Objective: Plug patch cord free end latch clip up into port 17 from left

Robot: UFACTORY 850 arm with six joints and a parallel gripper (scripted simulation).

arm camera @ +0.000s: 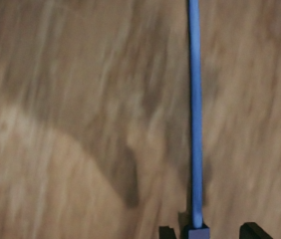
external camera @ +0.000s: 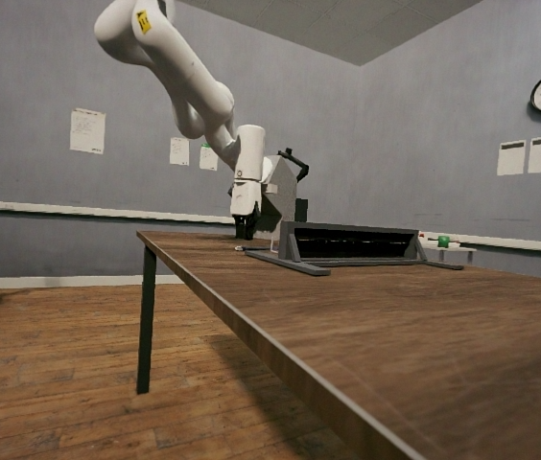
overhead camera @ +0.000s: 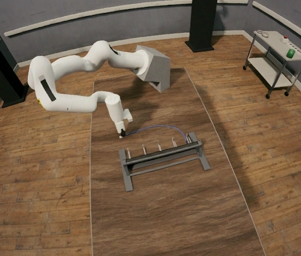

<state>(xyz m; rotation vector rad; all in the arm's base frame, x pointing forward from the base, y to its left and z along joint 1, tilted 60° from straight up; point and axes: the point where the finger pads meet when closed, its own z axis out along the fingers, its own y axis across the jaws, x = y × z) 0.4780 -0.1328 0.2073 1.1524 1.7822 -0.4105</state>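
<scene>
My gripper is now 20 mm to the left of the white plug and 50 mm above it.
</scene>
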